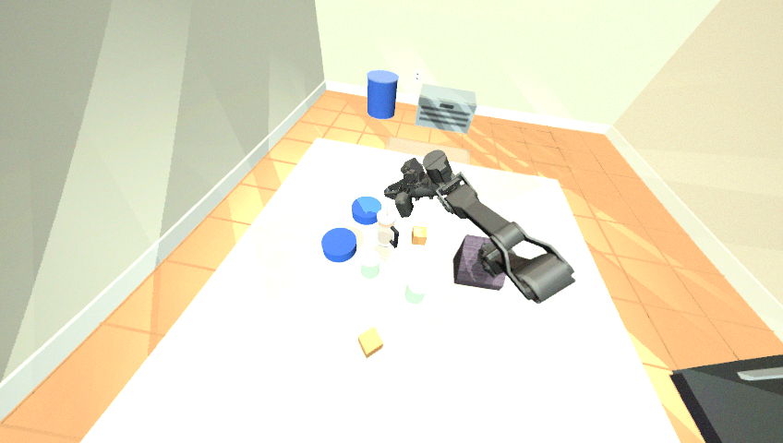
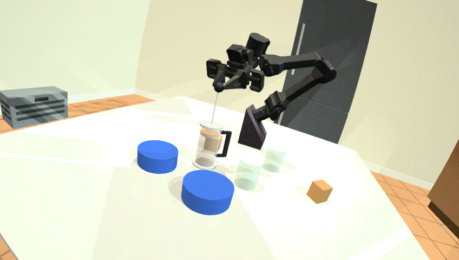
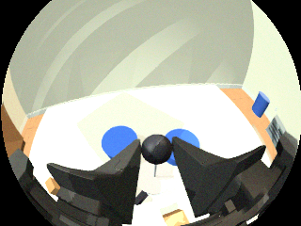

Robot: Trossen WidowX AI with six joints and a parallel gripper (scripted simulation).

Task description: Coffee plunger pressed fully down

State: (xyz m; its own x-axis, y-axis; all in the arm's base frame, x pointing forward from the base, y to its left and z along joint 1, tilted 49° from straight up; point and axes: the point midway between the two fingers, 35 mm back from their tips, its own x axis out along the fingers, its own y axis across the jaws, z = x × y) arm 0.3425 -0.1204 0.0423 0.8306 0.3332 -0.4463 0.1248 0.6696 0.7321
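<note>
The coffee press is 120 mm below my gripper tip, 20 mm behind it and 10 mm to the left of it.
</note>
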